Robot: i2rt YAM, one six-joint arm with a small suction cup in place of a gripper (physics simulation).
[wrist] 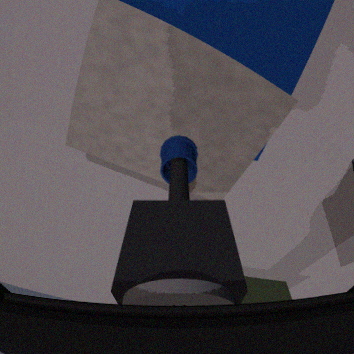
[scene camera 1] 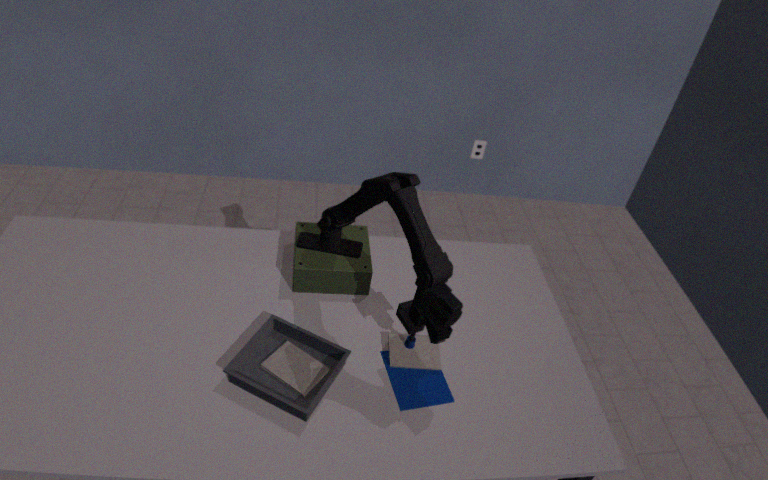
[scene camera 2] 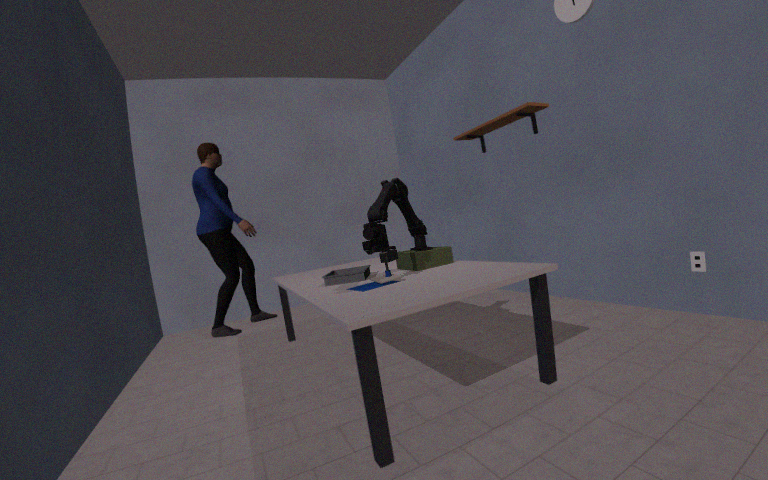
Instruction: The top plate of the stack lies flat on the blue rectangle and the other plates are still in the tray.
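Where they show: end effector, tool point: [wrist: 178, 146] [scene camera 1: 408, 346] [scene camera 2: 389, 278]; arm's base, origin of the base link: [scene camera 1: 329, 245] [scene camera 2: 421, 249].
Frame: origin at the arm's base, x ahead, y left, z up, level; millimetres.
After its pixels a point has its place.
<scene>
A pale square plate [scene camera 1: 423, 355] {x 302, y 327, z -74 mm} [wrist: 133, 98] {x 292, y 333, z -73 mm} lies low at the far edge of the blue rectangle [scene camera 1: 423, 390] {x 404, y 337, z -93 mm} [scene camera 2: 369, 286] {x 379, y 329, z -93 mm} [wrist: 246, 31] {x 370, y 293, z -93 mm}. It covers the rectangle's far part and sticks out past it onto the table. My suction cup [scene camera 1: 410, 341] {x 274, y 284, z -81 mm} [scene camera 2: 387, 271] [wrist: 178, 154] sits on the plate near its far edge. A thin shadow shows under that edge in the wrist view. The grey tray [scene camera 1: 265, 395] {x 525, y -57, z -70 mm} [scene camera 2: 345, 276] {x 454, y 90, z -59 mm} stands to the left, with the other plates [scene camera 1: 294, 367] {x 416, y -8, z -80 mm} stacked inside.
The arm's green base block [scene camera 1: 330, 270] {x 112, y 24, z 2 mm} [scene camera 2: 425, 256] {x 28, y 134, z -28 mm} stands behind the tray and the rectangle on the white table [scene camera 1: 167, 289] {x 224, y -443, z -94 mm} [scene camera 2: 456, 278] {x 58, y 554, z -94 mm}. A person in blue [scene camera 2: 216, 232] stands on the floor beyond the table. A wall shelf [scene camera 2: 500, 121] hangs high.
</scene>
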